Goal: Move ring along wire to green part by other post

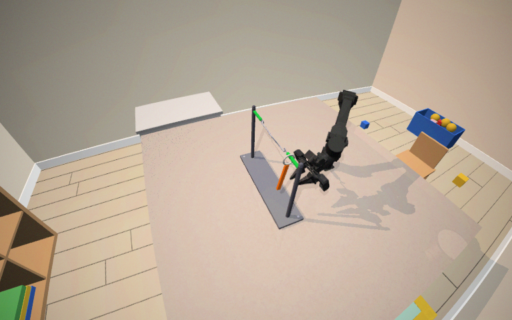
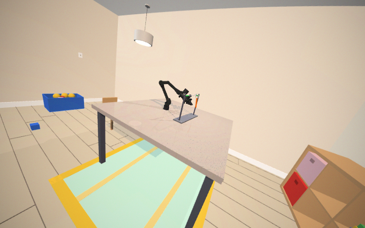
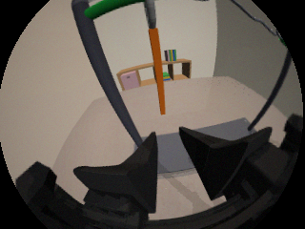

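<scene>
Right now my gripper tip is 30 mm short of the ring with orange handle and 80 mm below it.
</scene>
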